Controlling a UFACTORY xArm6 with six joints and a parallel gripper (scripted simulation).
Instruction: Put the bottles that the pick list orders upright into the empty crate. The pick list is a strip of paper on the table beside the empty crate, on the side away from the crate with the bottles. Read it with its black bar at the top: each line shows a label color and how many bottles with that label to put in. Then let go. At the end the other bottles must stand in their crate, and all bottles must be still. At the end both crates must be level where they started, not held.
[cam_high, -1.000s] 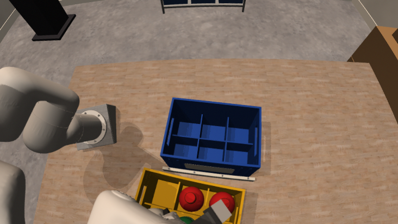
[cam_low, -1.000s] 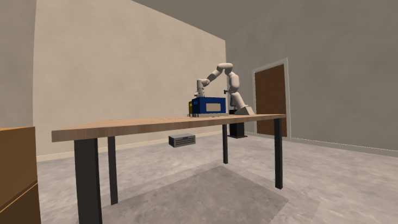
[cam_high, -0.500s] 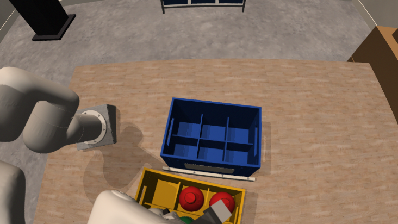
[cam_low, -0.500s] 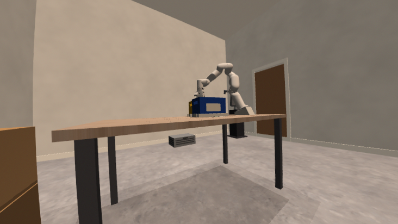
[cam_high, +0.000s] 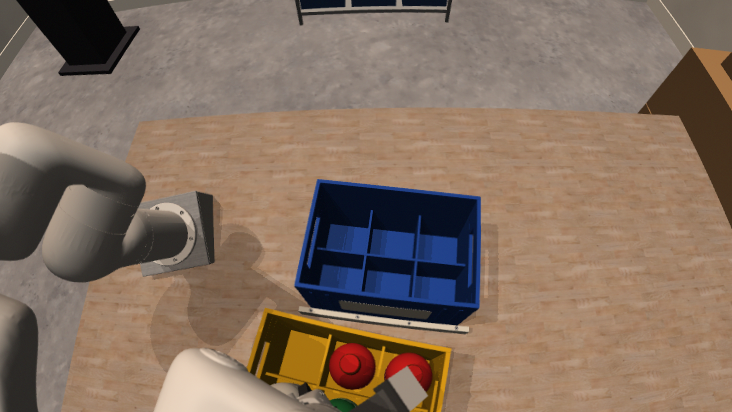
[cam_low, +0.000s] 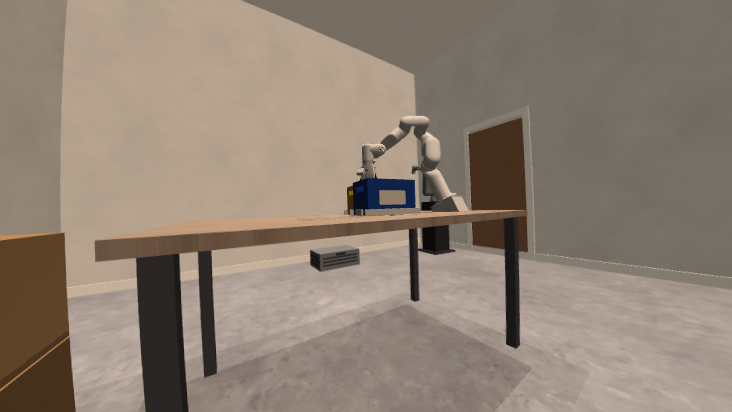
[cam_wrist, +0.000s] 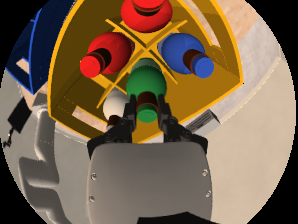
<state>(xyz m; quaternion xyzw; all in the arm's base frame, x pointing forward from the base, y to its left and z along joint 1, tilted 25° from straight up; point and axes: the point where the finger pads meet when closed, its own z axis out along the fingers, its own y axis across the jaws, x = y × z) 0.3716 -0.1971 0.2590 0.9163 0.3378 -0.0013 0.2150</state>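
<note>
The green-capped bottle lies 7 cm below my hand. From my hand the other things lie so: yellow crate: 4 cm to the left, 8 cm below; then white bottle: 9 cm behind, 1 cm to the left, 8 cm below; then blue bottle: 9 cm ahead, 1 cm to the right, 8 cm below.
</note>
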